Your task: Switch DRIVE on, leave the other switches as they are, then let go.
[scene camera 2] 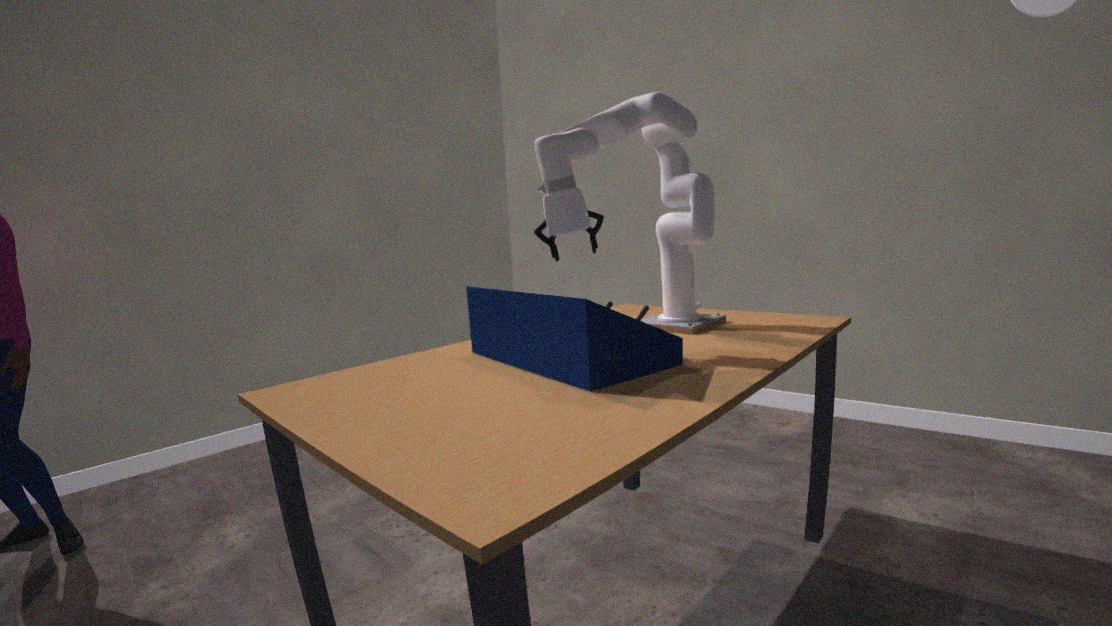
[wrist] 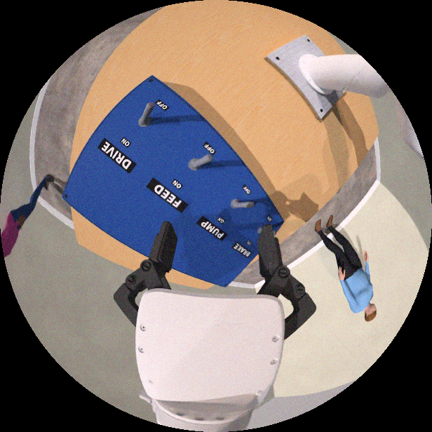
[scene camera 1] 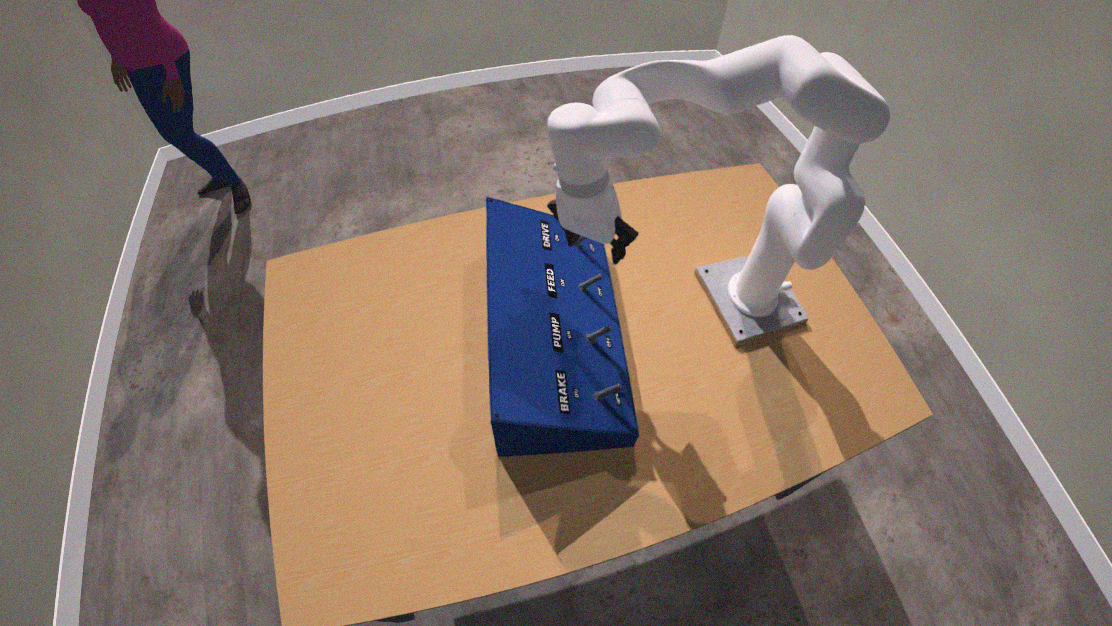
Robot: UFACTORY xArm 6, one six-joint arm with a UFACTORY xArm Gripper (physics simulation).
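Places are measured from the arm's base along level axes (x back, y left, z down), in centimetres.
Where they show: gripper, fingertip midpoint: [scene camera 2: 576, 256] [scene camera 1: 596, 249]; arm's base, link origin: [scene camera 2: 679, 318] [scene camera 1: 752, 294].
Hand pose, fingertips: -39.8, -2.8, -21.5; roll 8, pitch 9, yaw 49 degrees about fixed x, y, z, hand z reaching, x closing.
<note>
Things, the pixels of their centre, and the offset from my fingertips, as dx, dy, dz. Level surfaces: height alone.
- blue switch box, body centre: [scene camera 1: 549, 322] [scene camera 2: 561, 333] -8.5, +2.0, +17.4
- FEED lever, body centre: [scene camera 1: 592, 281] +1.2, -2.5, +12.5
- PUMP lever, body centre: [scene camera 1: 600, 332] -0.8, +9.3, +12.5
- BRAKE lever, body centre: [scene camera 1: 609, 390] [scene camera 2: 641, 314] -2.7, +21.2, +12.5
- wooden table, surface height: dz +23.6
The blue switch box [scene camera 1: 517, 311] [scene camera 2: 529, 334] [wrist: 110, 200] has a sloping face with four labelled levers. The DRIVE lever [wrist: 146, 115] leans to its OFF label; in scene camera 1 the gripper largely hides it. The FEED lever [scene camera 1: 590, 283] [wrist: 201, 162], PUMP lever [scene camera 1: 598, 335] [wrist: 242, 203] and BRAKE lever [scene camera 1: 606, 391] also lean to OFF. A finger partly covers the BRAKE area in the wrist view. My gripper [scene camera 1: 596, 250] [scene camera 2: 575, 255] [wrist: 216, 231] is open and empty, pointing down, well above the box and apart from the levers.
The box stands on a wooden table [scene camera 1: 373, 388] [scene camera 2: 435, 435] [wrist: 215, 45]. The arm's grey base plate [scene camera 1: 719, 283] [scene camera 2: 704, 322] [wrist: 287, 57] is on the OFF side of the box. A person in a magenta top [scene camera 1: 143, 38] [wrist: 9, 232] and one in blue [wrist: 359, 290] stand off the table.
</note>
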